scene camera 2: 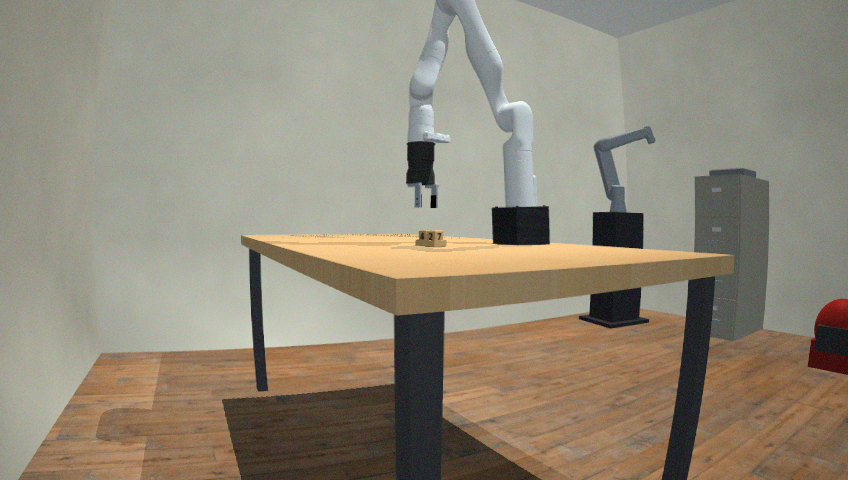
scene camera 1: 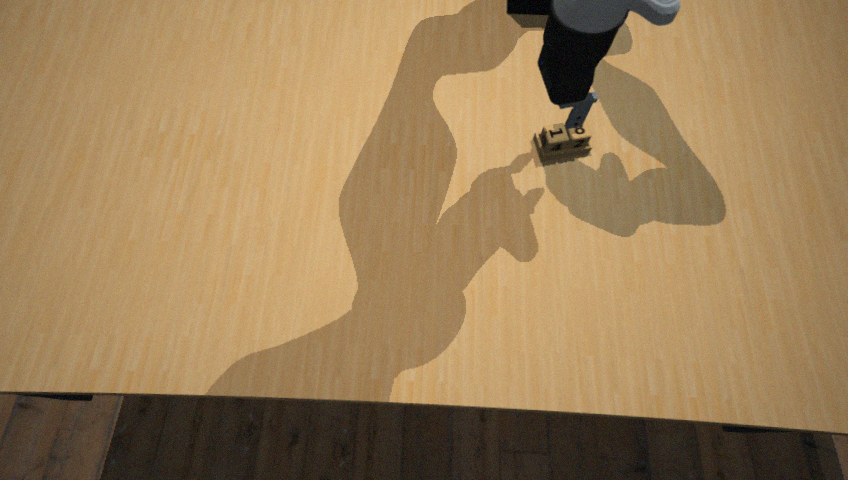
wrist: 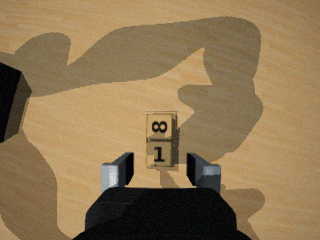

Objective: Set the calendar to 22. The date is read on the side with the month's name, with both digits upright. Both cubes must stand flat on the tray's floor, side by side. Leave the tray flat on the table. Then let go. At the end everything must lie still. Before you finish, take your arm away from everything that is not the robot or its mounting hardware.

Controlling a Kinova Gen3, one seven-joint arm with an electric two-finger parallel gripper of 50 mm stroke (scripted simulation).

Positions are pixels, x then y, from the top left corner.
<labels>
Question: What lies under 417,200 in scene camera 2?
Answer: The gripper.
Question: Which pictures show the gripper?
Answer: Scene camera 2, scene camera 1 and the wrist view: all of them.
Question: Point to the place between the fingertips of the gripper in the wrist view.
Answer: At 160,164
</labels>
